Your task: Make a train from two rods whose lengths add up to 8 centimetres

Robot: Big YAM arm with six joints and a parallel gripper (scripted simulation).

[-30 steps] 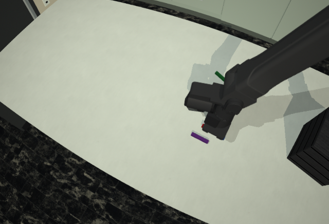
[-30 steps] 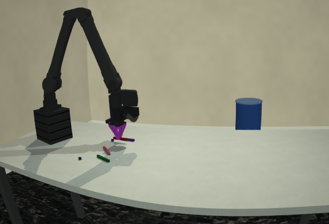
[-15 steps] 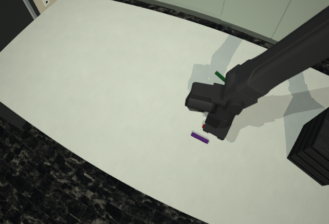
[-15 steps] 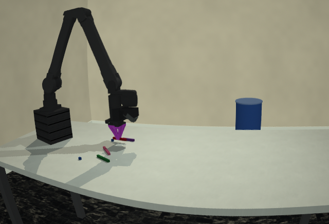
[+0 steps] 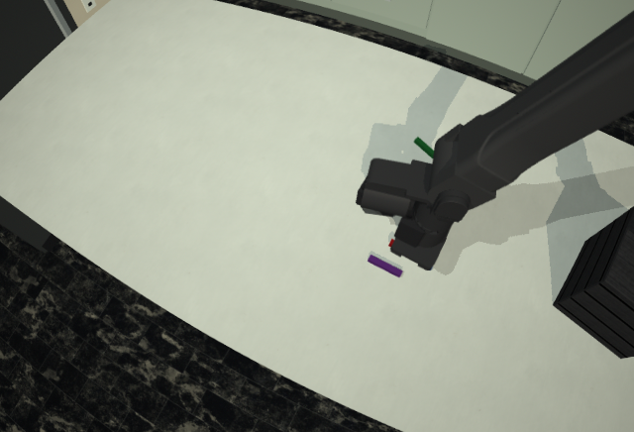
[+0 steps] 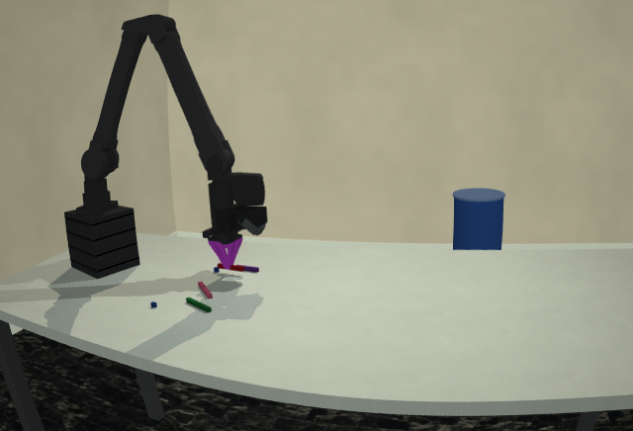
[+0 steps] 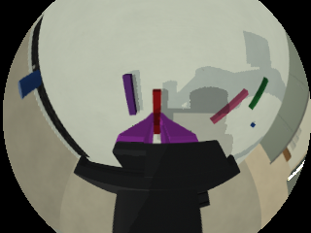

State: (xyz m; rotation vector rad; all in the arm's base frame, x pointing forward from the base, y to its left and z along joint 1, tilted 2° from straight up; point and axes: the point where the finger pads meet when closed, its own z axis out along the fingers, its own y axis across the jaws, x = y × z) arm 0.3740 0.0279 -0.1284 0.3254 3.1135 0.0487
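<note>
My hand is 40 mm short of the purple rod, 30 mm to the right of it and 20 mm above it. Round my hand: pink rod 130 mm to the right, 20 mm below, 10 mm behind; green rod 220 mm to the right, 20 mm below, 10 mm ahead; red rod 10 mm ahead.
</note>
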